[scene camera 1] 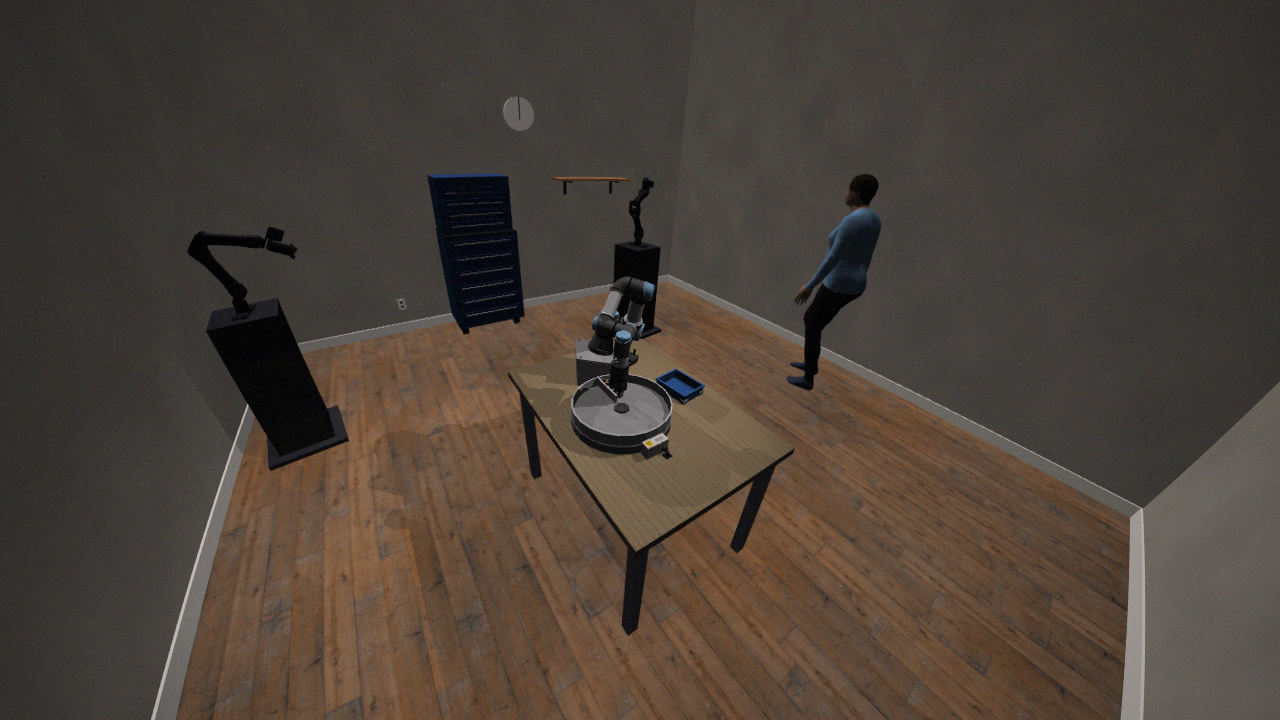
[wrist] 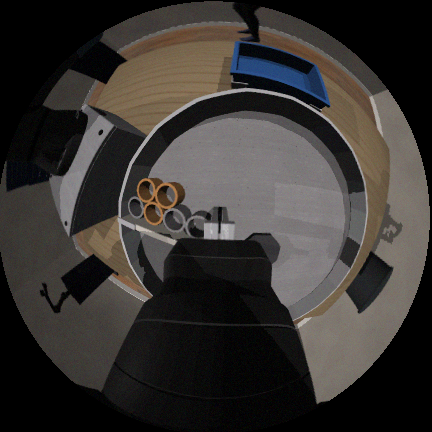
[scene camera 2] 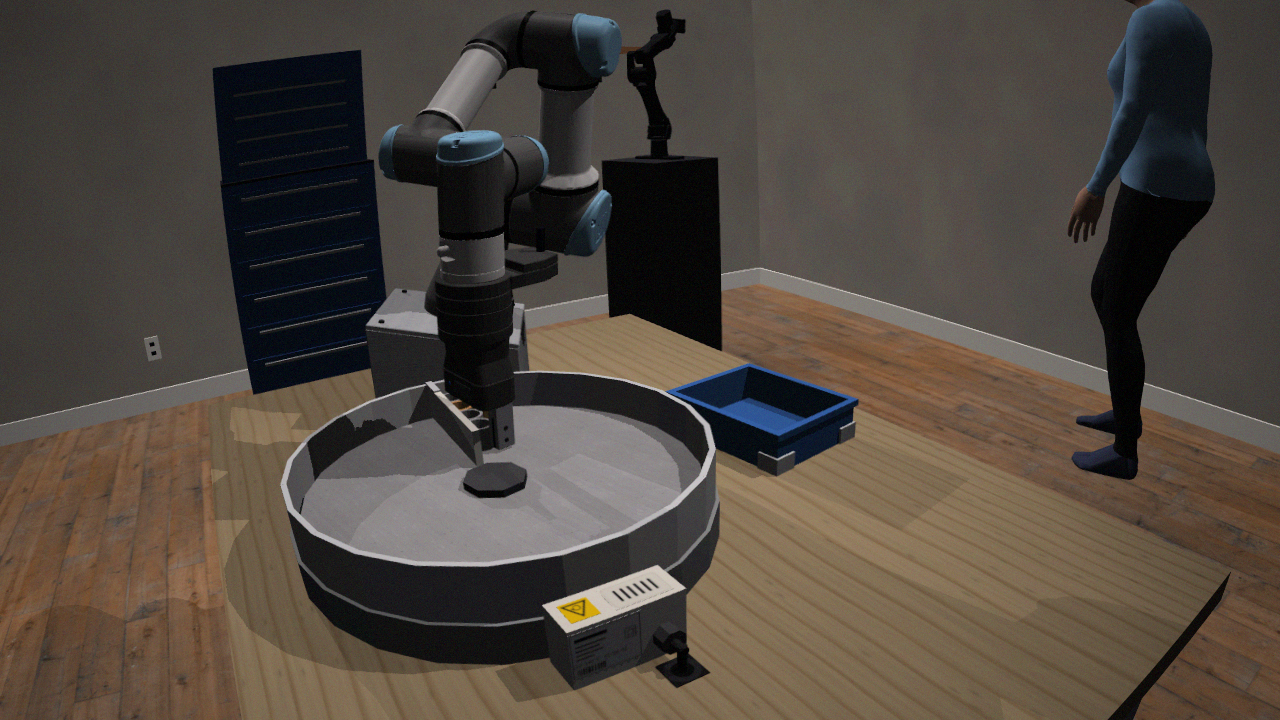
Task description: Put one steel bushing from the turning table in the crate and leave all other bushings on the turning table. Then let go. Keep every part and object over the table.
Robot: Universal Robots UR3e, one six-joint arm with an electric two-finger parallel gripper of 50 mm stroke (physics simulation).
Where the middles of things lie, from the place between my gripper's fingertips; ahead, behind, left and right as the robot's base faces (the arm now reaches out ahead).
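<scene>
I consider the blue crate [scene camera 2: 773, 421]. It is 30 mm below my hand, and measured from that same hand the crate is also 90 mm ahead and 310 mm to the left.
</scene>
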